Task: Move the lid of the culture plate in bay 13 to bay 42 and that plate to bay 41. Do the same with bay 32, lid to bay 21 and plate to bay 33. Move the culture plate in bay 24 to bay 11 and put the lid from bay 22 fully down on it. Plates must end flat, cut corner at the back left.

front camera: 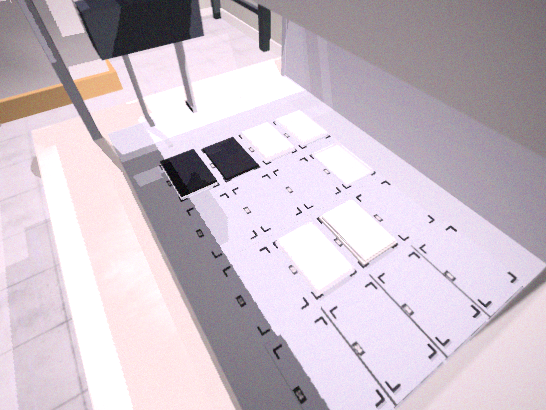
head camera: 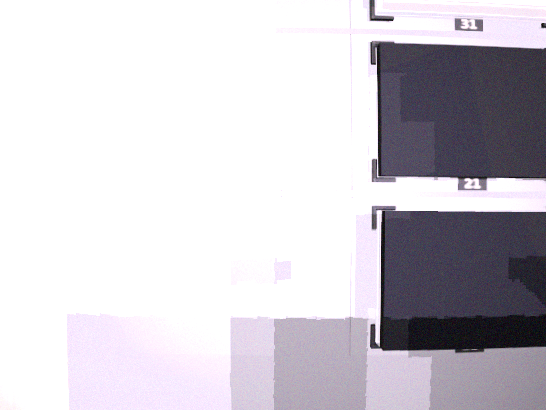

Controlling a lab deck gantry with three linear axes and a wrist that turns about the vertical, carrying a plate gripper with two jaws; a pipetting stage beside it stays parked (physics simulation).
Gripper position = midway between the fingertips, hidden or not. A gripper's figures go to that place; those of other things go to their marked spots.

My gripper (front camera: 171, 115) is 63 cm from the lens. A thin white lid (front camera: 345, 166) is 73 cm from the lens.
